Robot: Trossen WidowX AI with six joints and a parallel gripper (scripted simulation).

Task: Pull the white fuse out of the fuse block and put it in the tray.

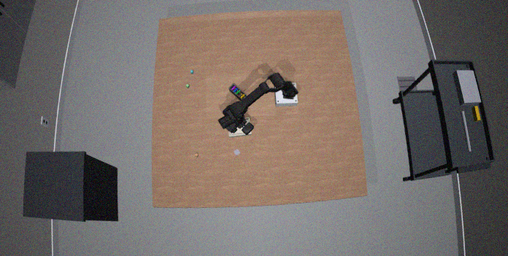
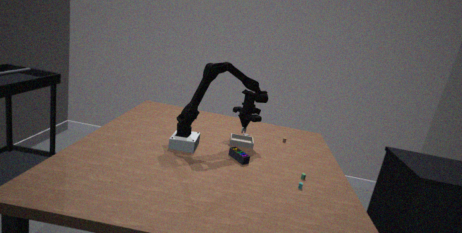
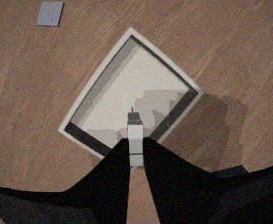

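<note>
Right now my gripper tip is 90 mm above the tray. Also, from my gripper tip: orange fuse (240 mm ahead, 180 mm to the left, 80 mm below); then teal fuse (350 mm to the right, 330 mm ahead, 80 mm below); then green fuse (340 mm ahead, 250 mm to the right, 80 mm below).
</note>
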